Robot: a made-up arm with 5 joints.
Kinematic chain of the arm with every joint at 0, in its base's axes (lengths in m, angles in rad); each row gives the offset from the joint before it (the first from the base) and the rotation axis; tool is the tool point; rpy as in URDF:
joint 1: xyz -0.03 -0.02 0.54 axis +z
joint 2: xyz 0.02 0 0 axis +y
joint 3: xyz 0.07 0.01 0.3 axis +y
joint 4: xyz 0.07 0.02 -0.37 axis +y
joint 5: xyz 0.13 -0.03 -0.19 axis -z
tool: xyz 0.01 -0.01 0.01 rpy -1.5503 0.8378 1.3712
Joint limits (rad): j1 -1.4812..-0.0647 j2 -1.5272..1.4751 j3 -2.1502..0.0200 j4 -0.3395..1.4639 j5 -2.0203..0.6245
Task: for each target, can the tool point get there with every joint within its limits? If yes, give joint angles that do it. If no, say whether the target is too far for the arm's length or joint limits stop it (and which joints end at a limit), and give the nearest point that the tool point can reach.
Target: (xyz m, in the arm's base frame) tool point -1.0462 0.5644 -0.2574
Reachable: no: too far | nearest point -0.2178 0.0880 0.2253 | short by 1.071 m
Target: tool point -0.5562 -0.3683 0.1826
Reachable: no: joint limits stop it (at a limit: joint 1, joint 2) | nearest point -0.2675 -0.0175 0.2840 | short by 0.466 m
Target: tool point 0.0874 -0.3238 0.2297
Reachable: yes | joints -1.1755 0.2934 -0.4939 0.8241 -0.1306
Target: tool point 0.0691 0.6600 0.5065
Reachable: no: joint limits stop it (at a limit: joint 1, joint 2, joint 3) | nearest point -0.0464 0.2441 0.4390 | short by 0.437 m
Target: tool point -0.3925 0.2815 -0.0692
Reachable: no: joint limits stop it (at a limit: joint 2) | nearest point -0.1600 0.0881 0.1465 | short by 0.371 m
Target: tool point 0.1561 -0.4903 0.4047
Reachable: yes | joints -1.1785 0.1322 -0.9496 1.2242 -0.1976
